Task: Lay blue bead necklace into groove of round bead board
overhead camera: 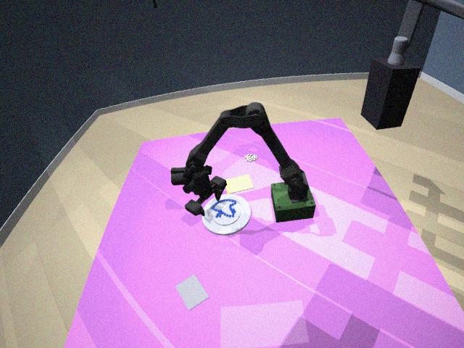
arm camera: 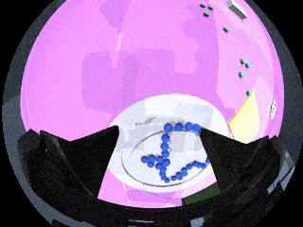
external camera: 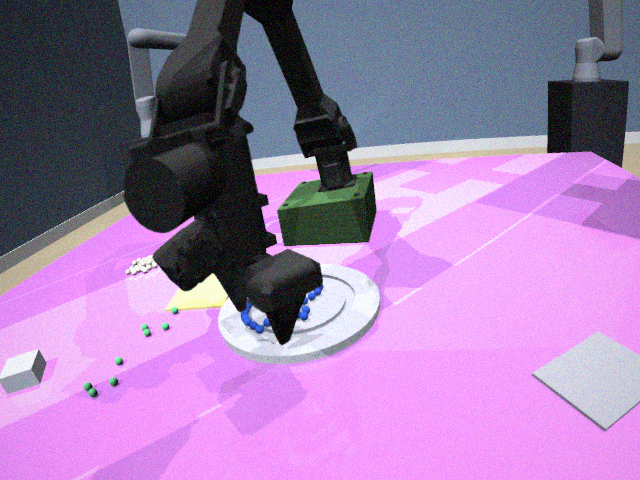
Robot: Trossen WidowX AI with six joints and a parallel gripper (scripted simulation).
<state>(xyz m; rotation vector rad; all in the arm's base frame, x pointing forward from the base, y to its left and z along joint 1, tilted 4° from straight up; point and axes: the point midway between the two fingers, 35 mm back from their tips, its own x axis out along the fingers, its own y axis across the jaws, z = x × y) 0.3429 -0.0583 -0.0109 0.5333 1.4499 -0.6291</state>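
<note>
My gripper tip is now 6 cm past the round white bead board, 3 cm to the right of it and 1 cm above it. Round my gripper tip: yellow sheet 13 cm behind, 13 cm to the right, 2 cm below; grey tile 8 cm ahead, 33 cm to the left, 2 cm below; cube 9 cm ahead, 30 cm to the right, 1 cm below.
</note>
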